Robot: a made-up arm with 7 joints.
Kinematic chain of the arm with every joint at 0, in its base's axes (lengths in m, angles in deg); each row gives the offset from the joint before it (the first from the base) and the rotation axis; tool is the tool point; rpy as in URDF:
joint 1: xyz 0 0 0.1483 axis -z
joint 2: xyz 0 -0.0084 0.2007 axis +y
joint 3: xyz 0 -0.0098 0.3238 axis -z
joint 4: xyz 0 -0.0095 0.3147 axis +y
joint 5: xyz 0 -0.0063 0.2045 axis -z
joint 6: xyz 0 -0.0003 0.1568 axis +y
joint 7: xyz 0 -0.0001 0.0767 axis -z
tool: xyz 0 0 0 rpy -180 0 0
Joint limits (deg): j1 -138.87..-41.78 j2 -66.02..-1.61 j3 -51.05..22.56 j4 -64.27..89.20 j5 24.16..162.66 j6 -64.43..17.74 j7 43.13..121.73
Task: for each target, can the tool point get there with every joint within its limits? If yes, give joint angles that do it. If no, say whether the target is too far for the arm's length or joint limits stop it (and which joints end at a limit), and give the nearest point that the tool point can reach.
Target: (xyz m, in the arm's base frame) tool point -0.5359 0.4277 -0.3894
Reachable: no: joint limits stop it (at a limit: joint 1, joint 2, joint 3, joint 4, joint 5, joint 6) | nearest point -0.7118 -0.4484 0.3362 | short by 1.151 m
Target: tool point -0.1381 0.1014 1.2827
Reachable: yes | joints -100.20 -13.32 -21.93 54.99 122.72 -14.77 50.59
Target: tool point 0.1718 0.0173 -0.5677
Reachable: no: joint limits stop it (at a limit: joint 1, joint 2, joint 4, joint 5, joint 6) | nearest point 0.6768 -0.5054 0.3076 | short by 1.138 m
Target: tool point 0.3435 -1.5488 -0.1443
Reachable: no: too far | nearest point 0.2023 -0.9121 0.3453 | short by 0.816 m
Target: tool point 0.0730 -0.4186 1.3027
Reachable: yes | joints -94.00 -35.53 4.24 28.95 89.86 -4.49 92.27
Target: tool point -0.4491 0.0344 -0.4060
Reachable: no: joint limits stop it (at a limit: joint 1, joint 2, joint 4, joint 5, joint 6) | nearest point -0.7066 -0.4568 0.3323 | short by 0.923 m
